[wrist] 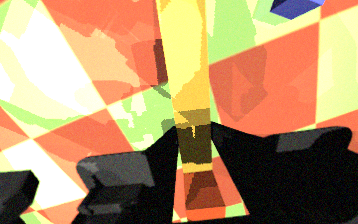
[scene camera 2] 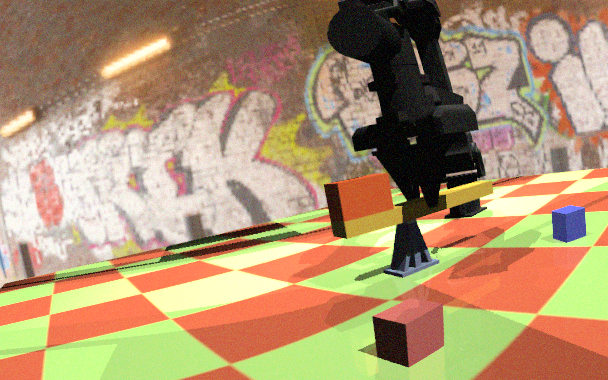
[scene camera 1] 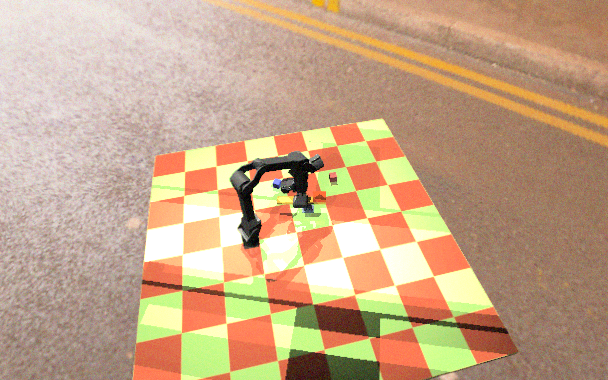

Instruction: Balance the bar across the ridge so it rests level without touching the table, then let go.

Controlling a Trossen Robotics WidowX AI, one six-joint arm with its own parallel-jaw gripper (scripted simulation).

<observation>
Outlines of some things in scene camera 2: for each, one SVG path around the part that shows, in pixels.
My gripper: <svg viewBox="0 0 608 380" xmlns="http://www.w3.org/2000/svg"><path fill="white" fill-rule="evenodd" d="M377 69L372 72L374 81L368 84L369 92L377 92L382 116L375 118L376 124L360 127L355 130L352 136L354 151L376 148L376 151L372 151L372 155L378 158L406 200L420 197L420 185L427 206L429 208L435 207L438 204L445 154L450 149L450 146L457 141L457 137L452 138L452 133L479 130L476 113L468 104L464 104L463 96L428 85L430 82L428 74L421 74L417 65L399 65ZM408 138L417 136L417 144L411 144Z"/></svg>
A yellow bar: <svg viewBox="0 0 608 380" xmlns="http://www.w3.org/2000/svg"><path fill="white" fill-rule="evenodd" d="M324 184L333 235L344 239L372 233L494 193L492 181L476 181L439 192L437 206L429 208L424 197L417 197L393 204L388 173L370 174Z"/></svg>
A dark red cube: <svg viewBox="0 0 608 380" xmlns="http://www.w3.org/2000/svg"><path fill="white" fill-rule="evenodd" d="M443 303L409 298L374 315L372 320L377 357L409 368L442 348L445 343Z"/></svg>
A blue cube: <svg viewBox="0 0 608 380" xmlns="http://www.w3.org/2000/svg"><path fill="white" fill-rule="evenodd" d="M585 208L568 205L561 209L553 210L551 213L553 239L568 243L586 236Z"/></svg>
</observation>
